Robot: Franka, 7 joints.
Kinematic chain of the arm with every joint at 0, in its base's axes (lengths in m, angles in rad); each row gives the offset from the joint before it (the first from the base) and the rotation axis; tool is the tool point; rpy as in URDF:
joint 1: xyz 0 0 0.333 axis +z
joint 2: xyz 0 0 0 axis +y
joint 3: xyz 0 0 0.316 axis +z
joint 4: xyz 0.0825 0 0 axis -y
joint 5: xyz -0.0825 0 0.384 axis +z
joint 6: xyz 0 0 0 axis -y
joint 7: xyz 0.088 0 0 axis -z
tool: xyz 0 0 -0.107 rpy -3.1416 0 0
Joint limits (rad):
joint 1: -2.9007..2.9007
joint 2: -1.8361..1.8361
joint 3: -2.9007..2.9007
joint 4: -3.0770..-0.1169
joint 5: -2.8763..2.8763
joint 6: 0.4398..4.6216
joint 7: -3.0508..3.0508
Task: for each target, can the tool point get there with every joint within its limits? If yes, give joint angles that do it. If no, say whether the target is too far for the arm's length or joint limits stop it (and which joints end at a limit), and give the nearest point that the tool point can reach.
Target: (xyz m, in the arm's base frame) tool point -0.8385 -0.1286 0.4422
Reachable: yes | joints 0.0330 -1.2821 -2.3848 -0.3449 0.9411 2.6280 -0.5744
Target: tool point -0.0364 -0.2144 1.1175
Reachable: yes | joints 2.3389 -0.2143 1.4298 -0.6394 0.1260 3.5986 -1.8648
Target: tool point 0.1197 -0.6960 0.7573
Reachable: yes | joints 1.2158 -1.0734 -1.5359 -0.6874 1.2127 1.8928 0.9147
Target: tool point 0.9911 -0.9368 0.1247
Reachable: no: too far | nearest point 0.6163 -0.5825 0.2035 | short by 0.522 m
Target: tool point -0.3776 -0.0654 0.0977
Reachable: yes | joints -1.9420 0.7519 -1.0111 -2.5419 1.7318 1.7874 -0.1939
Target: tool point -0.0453 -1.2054 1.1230
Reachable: no: too far | nearest point -0.0270 -0.7172 0.8030 | short by 0.584 m
